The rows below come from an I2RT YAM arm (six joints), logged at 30 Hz.
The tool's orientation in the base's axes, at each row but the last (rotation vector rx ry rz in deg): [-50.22, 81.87, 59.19]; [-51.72, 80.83, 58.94]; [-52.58, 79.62, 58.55]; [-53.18, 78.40, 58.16]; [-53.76, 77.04, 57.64]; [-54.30, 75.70, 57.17]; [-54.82, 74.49, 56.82]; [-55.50, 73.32, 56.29]
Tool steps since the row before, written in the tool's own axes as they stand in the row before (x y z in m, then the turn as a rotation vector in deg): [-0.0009, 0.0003, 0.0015, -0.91, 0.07, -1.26]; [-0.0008, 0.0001, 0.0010, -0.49, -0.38, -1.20]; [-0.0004, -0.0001, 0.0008, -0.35, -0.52, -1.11]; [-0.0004, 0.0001, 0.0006, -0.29, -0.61, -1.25]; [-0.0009, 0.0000, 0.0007, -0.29, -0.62, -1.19]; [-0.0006, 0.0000, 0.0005, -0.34, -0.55, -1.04]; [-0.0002, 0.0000, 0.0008, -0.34, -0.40, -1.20]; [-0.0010, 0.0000, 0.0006, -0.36, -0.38, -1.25]
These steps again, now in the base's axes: [0.0003, 0.0015, 0.0009, -0.40, -1.19, 0.92]; [0.0003, 0.0010, 0.0008, 0.01, -1.27, 0.46]; [0.0004, 0.0007, 0.0004, 0.16, -1.23, 0.31]; [0.0001, 0.0006, 0.0004, 0.20, -1.39, 0.24]; [0.0002, 0.0006, 0.0009, 0.22, -1.33, 0.24]; [0.0002, 0.0005, 0.0006, 0.20, -1.17, 0.30]; [0.0002, 0.0008, 0.0002, 0.01, -1.28, 0.29]; [0.0001, 0.0005, 0.0010, -0.02, -1.32, 0.31]
